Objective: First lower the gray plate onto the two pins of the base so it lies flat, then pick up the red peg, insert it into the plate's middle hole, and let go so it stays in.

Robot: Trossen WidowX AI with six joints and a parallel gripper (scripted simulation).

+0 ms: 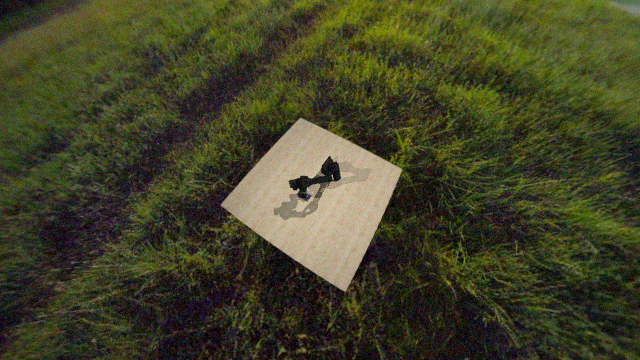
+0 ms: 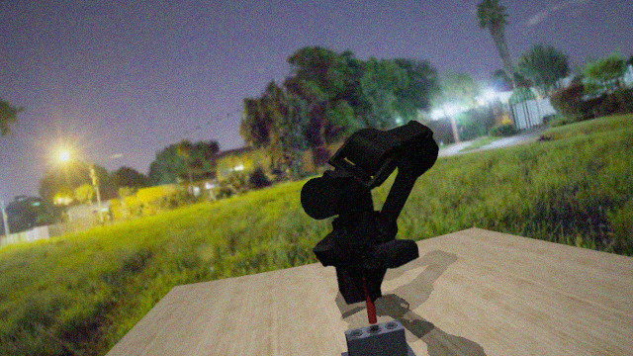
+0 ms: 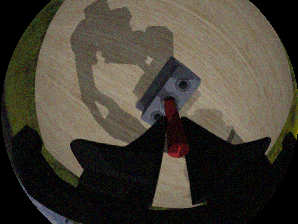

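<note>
My gripper tip is right at the red peg. Also, from my gripper tip: gray plate 7 cm below.
</note>
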